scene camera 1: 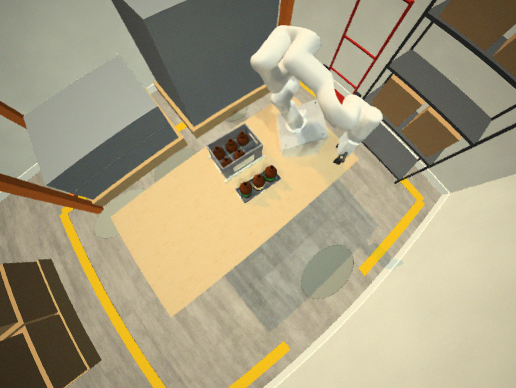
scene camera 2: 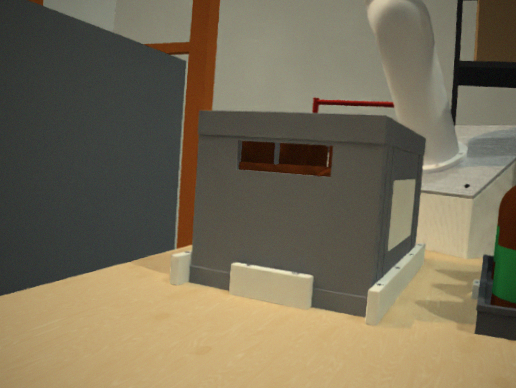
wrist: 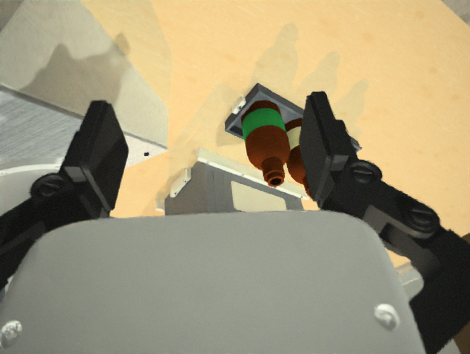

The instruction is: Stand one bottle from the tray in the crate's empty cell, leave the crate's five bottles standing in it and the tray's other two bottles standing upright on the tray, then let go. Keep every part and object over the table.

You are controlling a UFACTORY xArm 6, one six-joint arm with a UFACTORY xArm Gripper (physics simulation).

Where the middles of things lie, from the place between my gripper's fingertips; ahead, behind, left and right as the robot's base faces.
I see my gripper 280 mm short of the cream-banded bottle (wrist: 295,166), 260 mm to the left of it and 260 mm above it.
